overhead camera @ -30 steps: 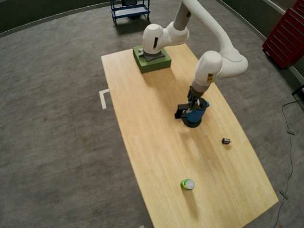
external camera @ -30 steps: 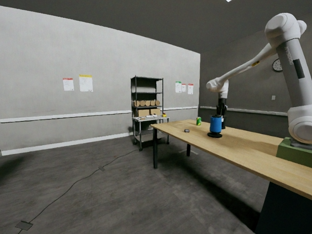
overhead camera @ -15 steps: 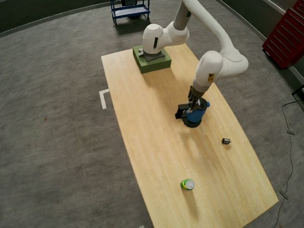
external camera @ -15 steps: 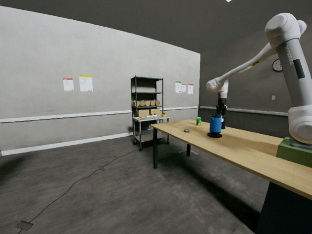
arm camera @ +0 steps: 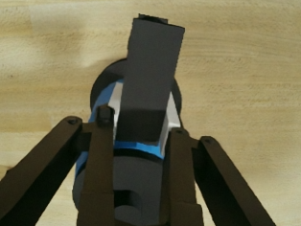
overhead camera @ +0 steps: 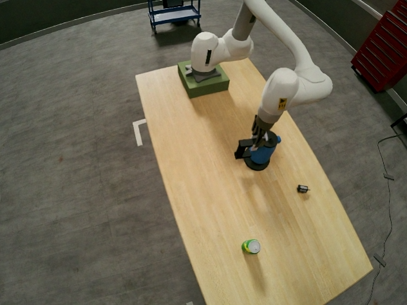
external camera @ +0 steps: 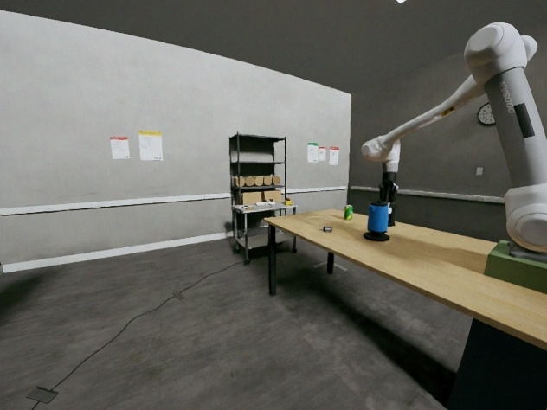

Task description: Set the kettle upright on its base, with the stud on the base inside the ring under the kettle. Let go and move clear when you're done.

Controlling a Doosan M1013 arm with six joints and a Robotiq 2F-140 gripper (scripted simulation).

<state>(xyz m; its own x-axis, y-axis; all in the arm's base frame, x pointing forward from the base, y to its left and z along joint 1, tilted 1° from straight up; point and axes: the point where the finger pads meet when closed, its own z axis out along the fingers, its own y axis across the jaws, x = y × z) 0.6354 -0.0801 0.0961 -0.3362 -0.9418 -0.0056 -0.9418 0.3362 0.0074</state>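
The blue kettle lies 1 cm ahead of my hand, 3 cm to the left of it and 5 cm below it. From my hand the other things lie so: green can (40 cm ahead, 24 cm to the right, 13 cm below); round black base (2 cm ahead, 6 cm to the left, 18 cm below).
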